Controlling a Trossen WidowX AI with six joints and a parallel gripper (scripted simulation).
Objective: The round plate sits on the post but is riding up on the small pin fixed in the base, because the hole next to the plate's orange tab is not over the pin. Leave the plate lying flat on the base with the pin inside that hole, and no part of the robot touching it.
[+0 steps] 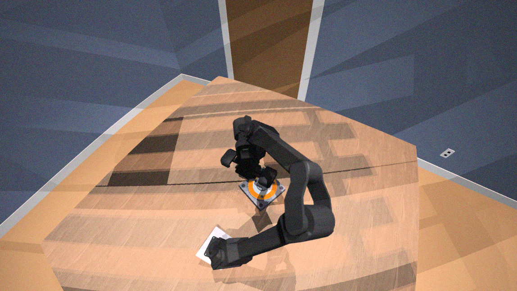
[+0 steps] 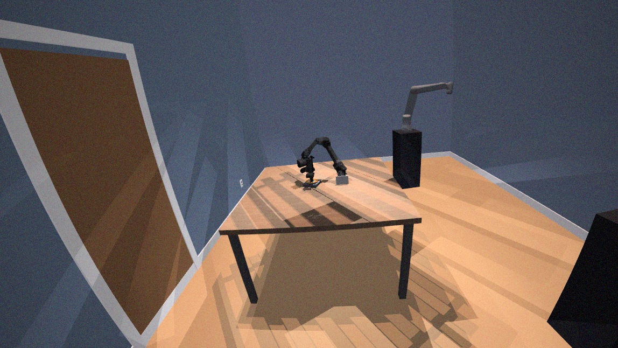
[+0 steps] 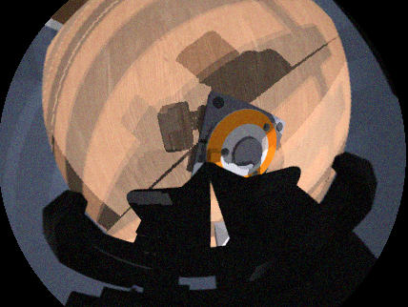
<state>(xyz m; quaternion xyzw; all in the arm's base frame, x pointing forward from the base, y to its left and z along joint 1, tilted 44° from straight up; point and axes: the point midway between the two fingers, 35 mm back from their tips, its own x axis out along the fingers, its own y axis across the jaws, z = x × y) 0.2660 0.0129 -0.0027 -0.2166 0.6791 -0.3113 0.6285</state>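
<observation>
Right now my gripper tip is 30 mm to the left of the round plate and 10 mm above it. Also, from my gripper tip: square grey base 50 mm to the right, 20 mm below.
</observation>
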